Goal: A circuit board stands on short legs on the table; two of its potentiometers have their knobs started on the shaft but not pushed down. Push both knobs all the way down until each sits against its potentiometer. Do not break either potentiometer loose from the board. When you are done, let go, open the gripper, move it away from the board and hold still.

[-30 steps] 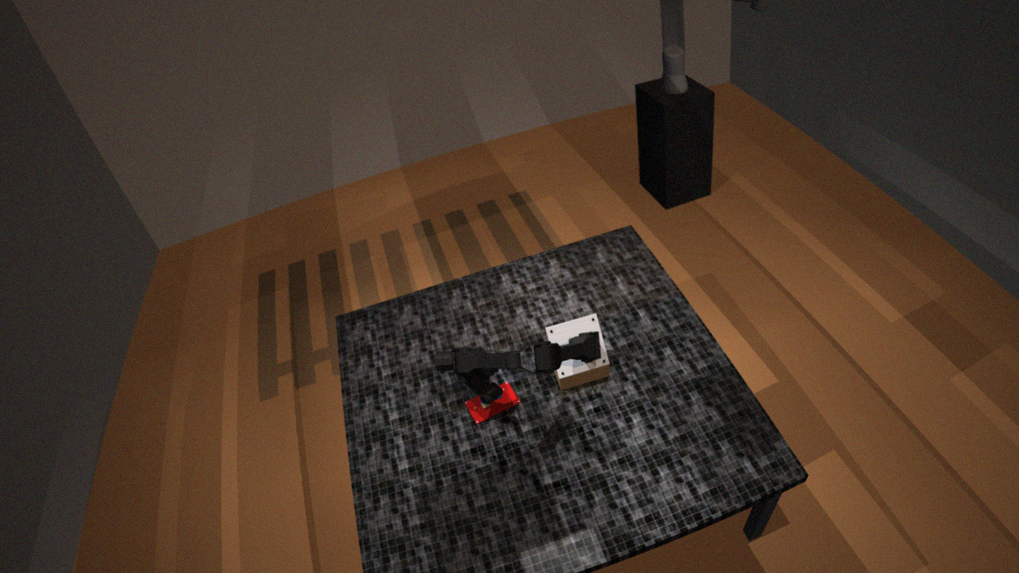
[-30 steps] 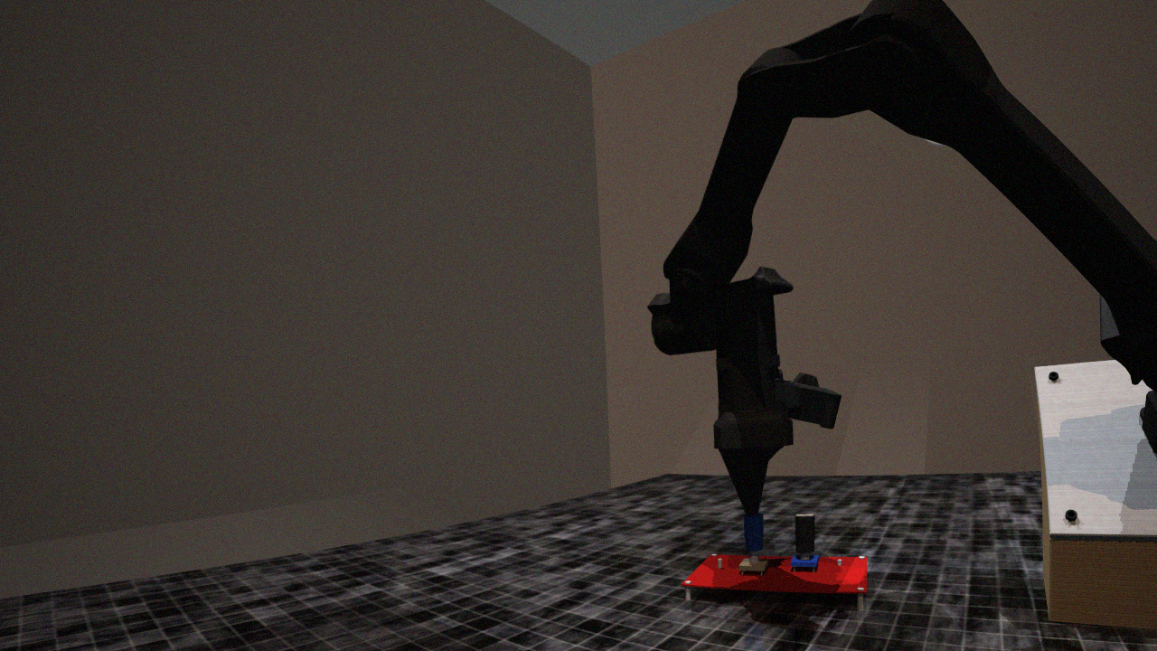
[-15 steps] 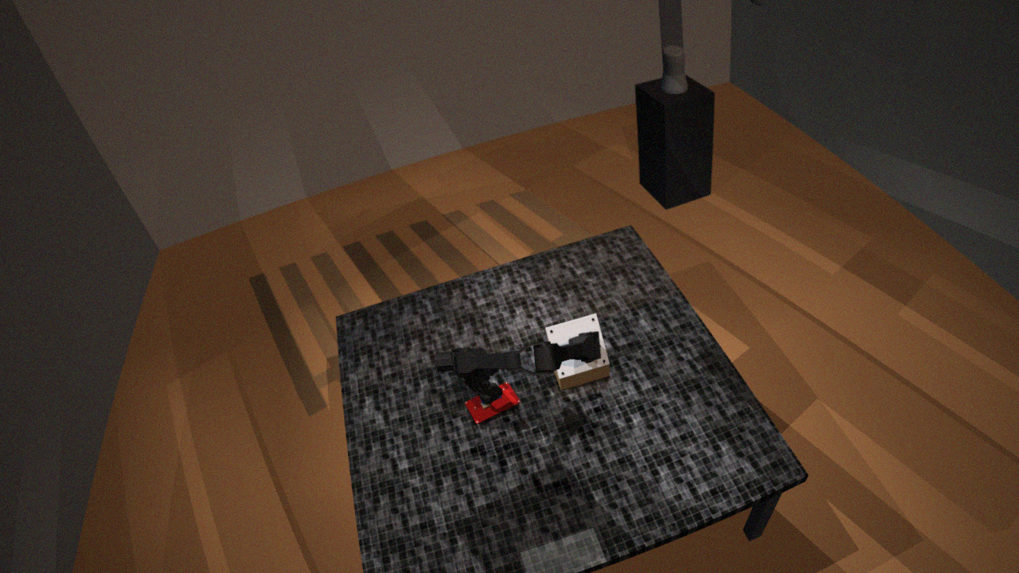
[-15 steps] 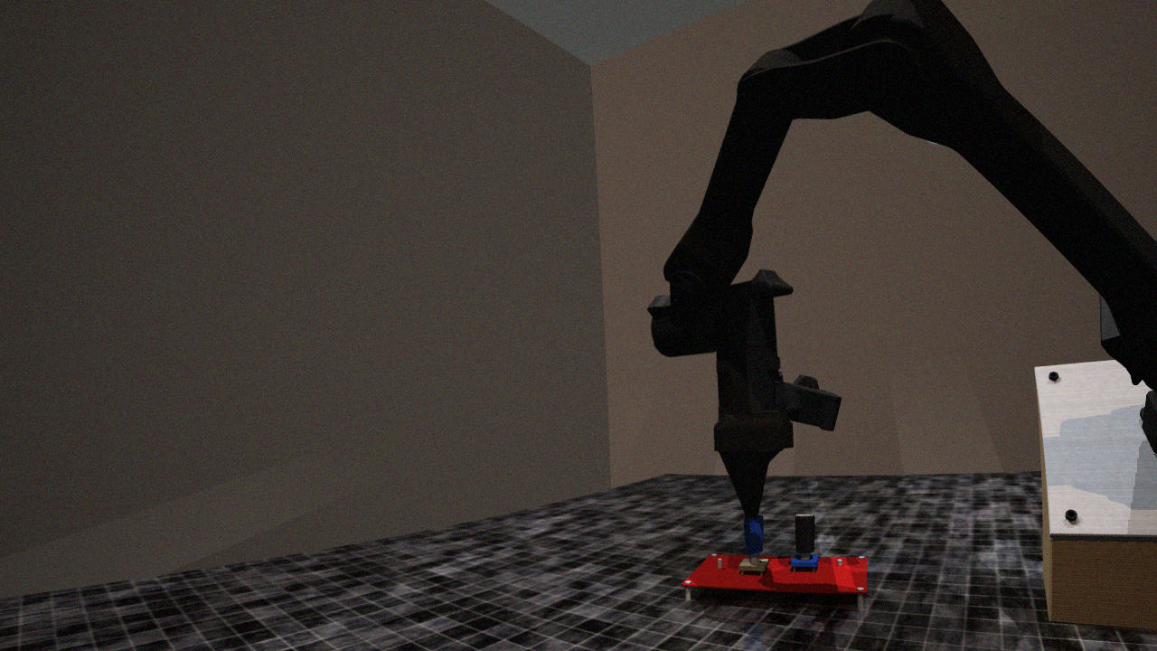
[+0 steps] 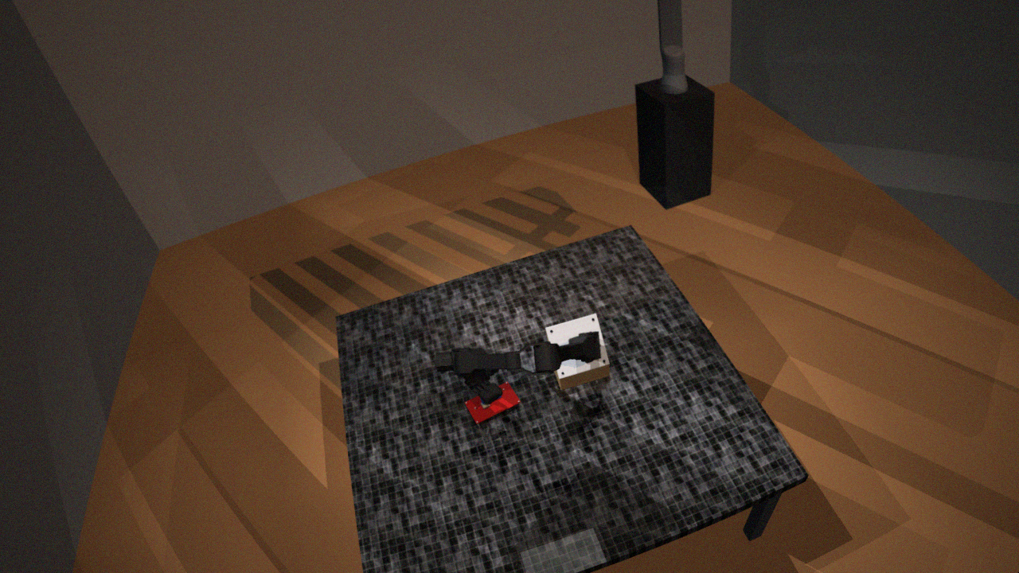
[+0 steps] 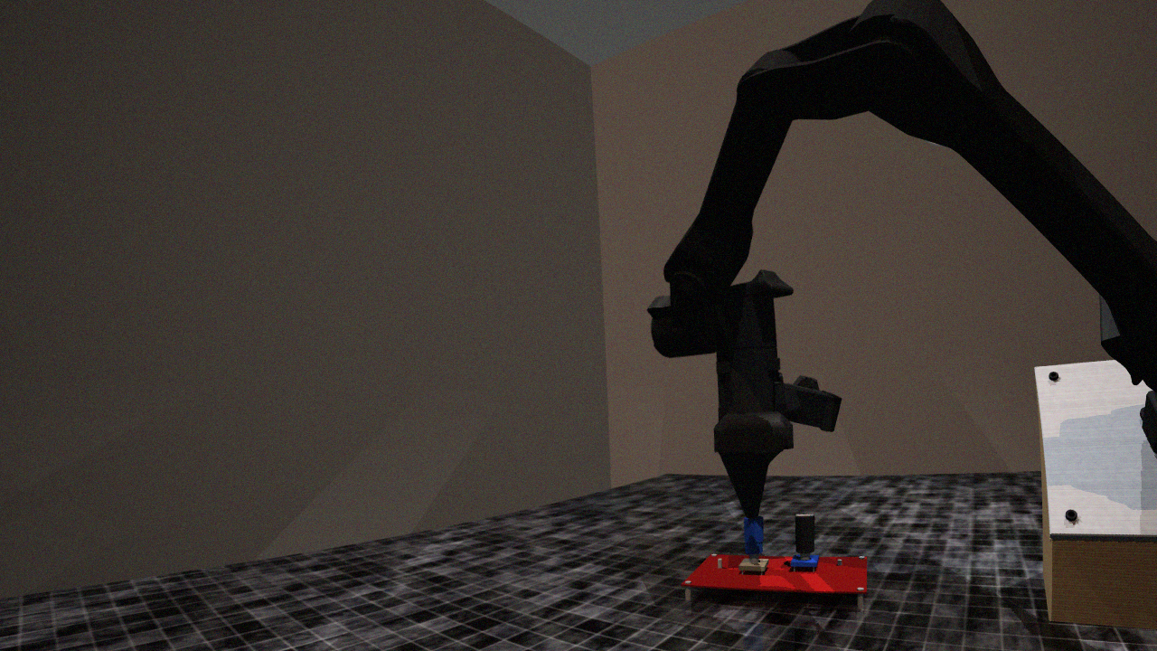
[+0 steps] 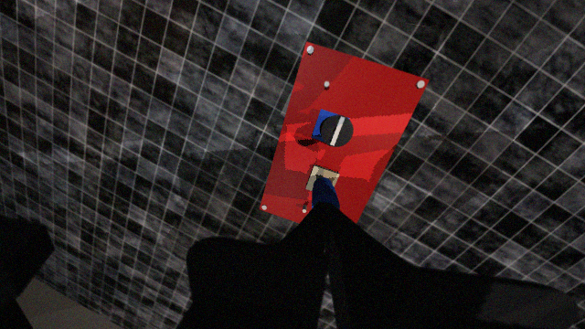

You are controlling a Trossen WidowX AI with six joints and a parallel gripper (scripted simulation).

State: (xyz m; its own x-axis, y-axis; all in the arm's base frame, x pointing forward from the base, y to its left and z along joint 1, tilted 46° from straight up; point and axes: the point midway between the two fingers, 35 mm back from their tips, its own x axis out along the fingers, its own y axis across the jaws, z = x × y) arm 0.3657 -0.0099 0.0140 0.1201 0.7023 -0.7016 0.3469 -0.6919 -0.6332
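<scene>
My gripper tip is 20 mm above the blue knob.
</scene>
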